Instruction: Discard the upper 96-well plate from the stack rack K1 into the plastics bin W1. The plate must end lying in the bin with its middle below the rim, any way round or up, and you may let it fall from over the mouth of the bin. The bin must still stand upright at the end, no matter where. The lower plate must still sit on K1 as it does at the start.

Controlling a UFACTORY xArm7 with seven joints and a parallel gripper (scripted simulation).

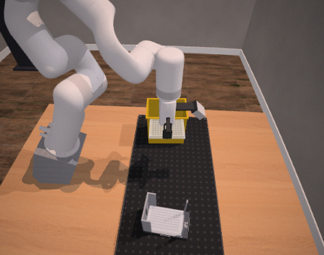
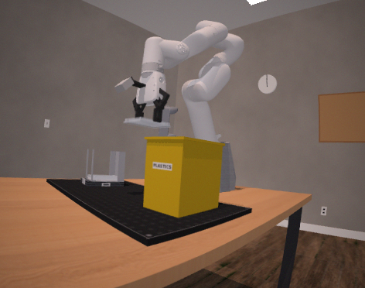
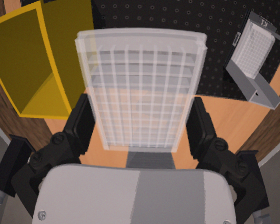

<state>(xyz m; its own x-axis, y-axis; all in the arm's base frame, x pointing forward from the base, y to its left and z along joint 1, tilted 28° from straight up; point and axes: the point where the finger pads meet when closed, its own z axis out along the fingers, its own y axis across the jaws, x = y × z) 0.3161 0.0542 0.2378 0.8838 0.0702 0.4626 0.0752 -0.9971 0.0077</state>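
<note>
My hand is 1 cm past the yellow plastics bin W1, 17 cm to the right of it and 16 cm above it.
</note>
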